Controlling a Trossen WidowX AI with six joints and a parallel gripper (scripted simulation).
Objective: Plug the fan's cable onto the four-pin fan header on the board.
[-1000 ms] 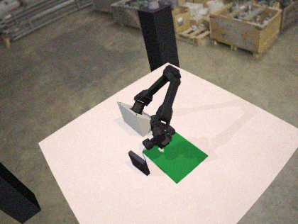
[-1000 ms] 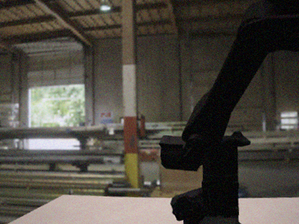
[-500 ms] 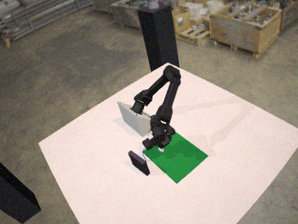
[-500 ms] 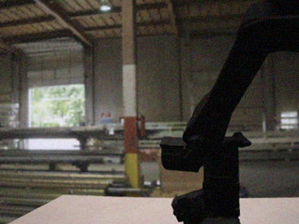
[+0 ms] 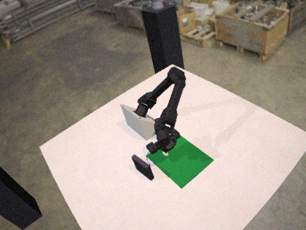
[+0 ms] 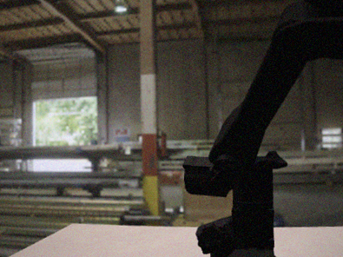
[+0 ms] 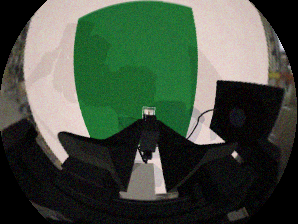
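Now: gripper tip 1 cm past the dark plug and 1 cm below it. Also, from my gripper tip: white four-pin header (1 cm behind, 4 cm below); then black fan (16 cm to the right, 2 cm above); then green board (7 cm ahead, 3 cm to the left, 6 cm below).
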